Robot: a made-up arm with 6 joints. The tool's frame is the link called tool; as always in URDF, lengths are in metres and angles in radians.
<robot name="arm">
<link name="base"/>
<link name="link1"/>
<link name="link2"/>
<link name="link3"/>
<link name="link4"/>
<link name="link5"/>
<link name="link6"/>
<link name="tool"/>
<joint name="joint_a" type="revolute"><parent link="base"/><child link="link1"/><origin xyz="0.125 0.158 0.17"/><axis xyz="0 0 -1"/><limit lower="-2.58" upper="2.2" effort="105" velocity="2.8"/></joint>
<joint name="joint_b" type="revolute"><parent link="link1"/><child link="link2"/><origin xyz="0.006 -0.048 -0.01"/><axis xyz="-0.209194 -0.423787 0.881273"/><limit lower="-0.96" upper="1.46" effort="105" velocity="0.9"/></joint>
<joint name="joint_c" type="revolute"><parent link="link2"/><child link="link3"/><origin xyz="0.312 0.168 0.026"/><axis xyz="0.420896 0.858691 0.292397"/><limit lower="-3.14" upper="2.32" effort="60" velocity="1.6"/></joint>
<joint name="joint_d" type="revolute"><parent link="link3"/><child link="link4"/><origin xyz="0.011 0.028 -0.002"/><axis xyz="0.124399 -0.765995 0.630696"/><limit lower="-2.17" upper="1.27" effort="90" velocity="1.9"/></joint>
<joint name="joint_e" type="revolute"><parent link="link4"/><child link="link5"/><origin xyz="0.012 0.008 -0.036"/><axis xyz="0 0 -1"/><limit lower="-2.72" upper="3.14" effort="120" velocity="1.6"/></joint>
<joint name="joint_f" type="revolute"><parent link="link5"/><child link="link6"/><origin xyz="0 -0.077 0.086"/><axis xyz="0 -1 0"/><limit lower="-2.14" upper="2.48" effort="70" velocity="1.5"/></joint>
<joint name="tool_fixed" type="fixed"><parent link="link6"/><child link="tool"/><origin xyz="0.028 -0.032 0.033" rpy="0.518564 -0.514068 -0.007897"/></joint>
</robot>
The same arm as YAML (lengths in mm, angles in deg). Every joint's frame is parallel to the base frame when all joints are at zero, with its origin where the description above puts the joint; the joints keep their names.
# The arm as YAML. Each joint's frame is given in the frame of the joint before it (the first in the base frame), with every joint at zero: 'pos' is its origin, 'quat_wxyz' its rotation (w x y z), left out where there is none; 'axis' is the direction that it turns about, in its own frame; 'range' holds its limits. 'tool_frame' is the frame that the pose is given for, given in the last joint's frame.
length_unit: mm
angle_unit: deg
joints:
  - joint: joint_a
    pos: [125.0, 158.0, 170.0]
    axis: "-z"
    range: [-147.82, 126.05]
  - joint: joint_b
    pos: [6.0, -48.0, -10.0]
    axis: [-0.209194, -0.423787, 0.881273]
    range: [-55.0, 83.65]
  - joint: joint_c
    pos: [312.0, 168.0, 26.0]
    axis: [0.420896, 0.858691, 0.292397]
    range: [-179.91, 132.93]
  - joint: joint_d
    pos: [11.0, 28.0, -2.0]
    axis: [0.124399, -0.765995, 0.630696]
    range: [-124.33, 72.77]
  - joint: joint_e
    pos: [12.0, 8.0, -36.0]
    axis: "-z"
    range: [-155.84, 179.91]
  - joint: joint_f
    pos: [0.0, -77.0, 86.0]
    axis: "-y"
    range: [-122.61, 142.09]
tool_frame:
  pos: [28.0, -32.0, 33.0]
  quat_wxyz: [0.935071, 0.246992, -0.246693, 0.061485]

